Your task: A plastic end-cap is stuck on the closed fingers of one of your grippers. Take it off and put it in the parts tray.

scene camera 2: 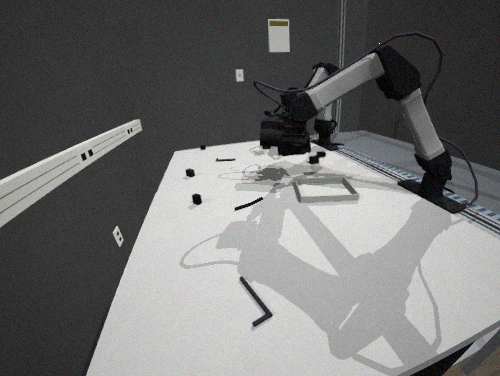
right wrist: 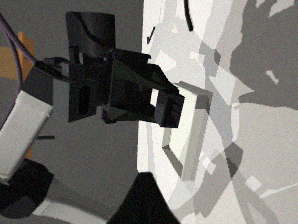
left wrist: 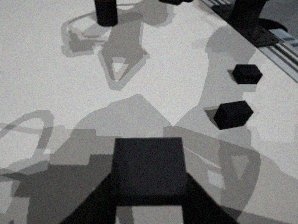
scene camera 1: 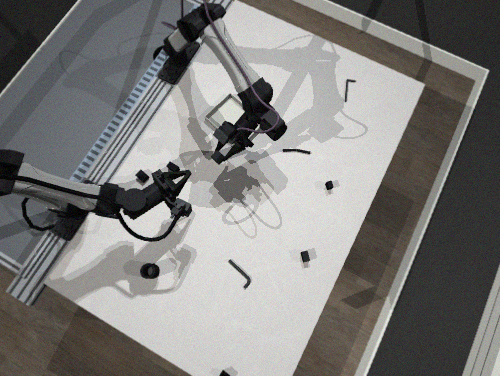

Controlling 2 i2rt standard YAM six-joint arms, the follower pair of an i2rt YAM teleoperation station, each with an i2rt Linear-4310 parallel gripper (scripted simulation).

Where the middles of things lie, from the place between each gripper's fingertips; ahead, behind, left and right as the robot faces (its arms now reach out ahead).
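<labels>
The black end-cap (left wrist: 145, 171) has my left hand 10 mm to the left of it. As for the parts tray (scene camera 2: 326, 189), I find it 160 mm to the left of my left hand, 100 mm below it and 40 mm behind it.
From the black end-cap, my right hand (scene camera 1: 190, 171) is 100 mm to the right of it, 50 mm above it and 40 mm short of it. The parts tray is 150 mm below my right hand and 270 mm to the left of it.
</labels>
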